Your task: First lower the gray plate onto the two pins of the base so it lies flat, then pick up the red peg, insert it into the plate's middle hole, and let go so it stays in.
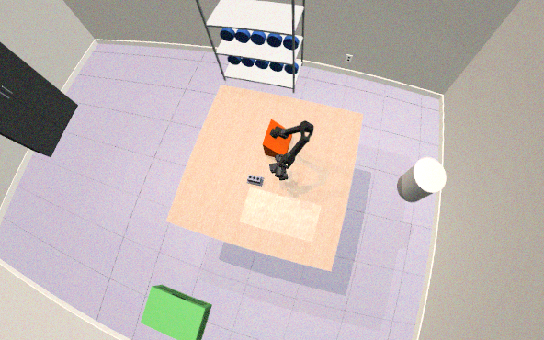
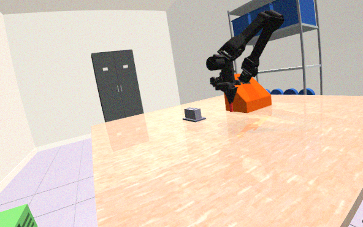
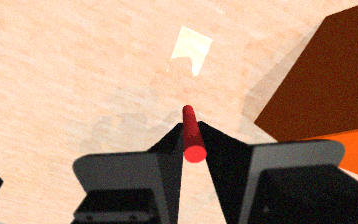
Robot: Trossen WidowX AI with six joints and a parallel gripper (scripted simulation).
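The gray plate lies 170 mm to the right of my gripper tip, 120 mm ahead of it and 30 mm below it. Round my gripper tip: red peg right at my gripper tip; flat gray base 170 mm to the right, 120 mm ahead, 70 mm below.
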